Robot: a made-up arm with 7 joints.
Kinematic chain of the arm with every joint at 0, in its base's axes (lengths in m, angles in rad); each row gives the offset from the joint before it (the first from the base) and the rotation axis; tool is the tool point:
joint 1: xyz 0 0 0.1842 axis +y
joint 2: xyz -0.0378 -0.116 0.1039 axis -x
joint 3: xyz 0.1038 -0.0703 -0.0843 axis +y
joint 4: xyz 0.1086 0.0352 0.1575 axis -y
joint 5: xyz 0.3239 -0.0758 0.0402 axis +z
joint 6: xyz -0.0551 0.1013 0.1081 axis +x
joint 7: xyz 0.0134 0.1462 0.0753 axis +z
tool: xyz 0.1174 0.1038 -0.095
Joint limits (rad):
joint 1: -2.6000..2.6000
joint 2: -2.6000..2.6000
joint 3: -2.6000..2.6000
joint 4: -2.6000..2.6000
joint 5: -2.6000..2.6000
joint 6: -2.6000..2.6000
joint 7: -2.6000..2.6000
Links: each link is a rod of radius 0.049 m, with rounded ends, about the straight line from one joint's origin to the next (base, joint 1, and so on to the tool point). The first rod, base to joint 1, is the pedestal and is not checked.
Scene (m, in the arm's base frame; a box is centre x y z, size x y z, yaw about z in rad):
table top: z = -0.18
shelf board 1: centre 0.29 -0.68 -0.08 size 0.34 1.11 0.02 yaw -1
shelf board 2: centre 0.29 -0.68 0.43 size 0.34 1.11 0.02 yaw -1
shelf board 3: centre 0.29 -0.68 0.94 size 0.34 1.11 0.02 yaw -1
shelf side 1: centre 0.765 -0.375 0.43 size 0.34 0.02 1.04 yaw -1
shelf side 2: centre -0.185 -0.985 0.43 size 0.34 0.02 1.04 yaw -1
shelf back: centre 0.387 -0.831 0.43 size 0.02 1.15 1.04 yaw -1
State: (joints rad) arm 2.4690 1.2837 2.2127 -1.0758 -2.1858 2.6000 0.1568
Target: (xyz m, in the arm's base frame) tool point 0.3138 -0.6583 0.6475
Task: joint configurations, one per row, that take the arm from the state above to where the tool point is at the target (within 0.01 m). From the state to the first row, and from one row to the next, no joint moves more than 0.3 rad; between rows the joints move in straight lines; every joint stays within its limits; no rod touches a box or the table.
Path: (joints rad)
1: 2.4918 1.3368 2.2902 -1.3358 -2.1900 2.6000 0.3256
2: 2.5147 1.3899 2.3676 -1.5958 -2.1943 2.6000 0.4944
3: 2.5375 1.4430 2.4451 -1.8558 -2.1985 2.6000 0.6633
4: 2.5604 1.4961 2.5225 -2.1159 -2.2027 2.6000 0.8321
5: 2.5832 1.5492 2.6000 -2.3759 -2.2070 2.6000 1.0009
6: 2.3349 1.4724 2.6000 -2.1709 -2.1715 2.4641 0.8997
7: 2.0866 1.3956 2.6000 -1.9660 -2.1360 2.3282 0.7986
8: 1.8383 1.3188 2.6000 -1.7611 -2.1005 2.1923 0.6974
9: 1.5900 1.2420 2.6000 -1.5561 -2.0650 2.0564 0.5963
10: 1.6459 1.3124 2.6000 -1.3438 -2.0585 1.8825 0.5648
11: 1.7018 1.3828 2.6000 -1.1314 -2.0521 1.7085 0.5333
12: 1.7577 1.4532 2.6000 -0.9190 -2.0457 1.5345 0.5018

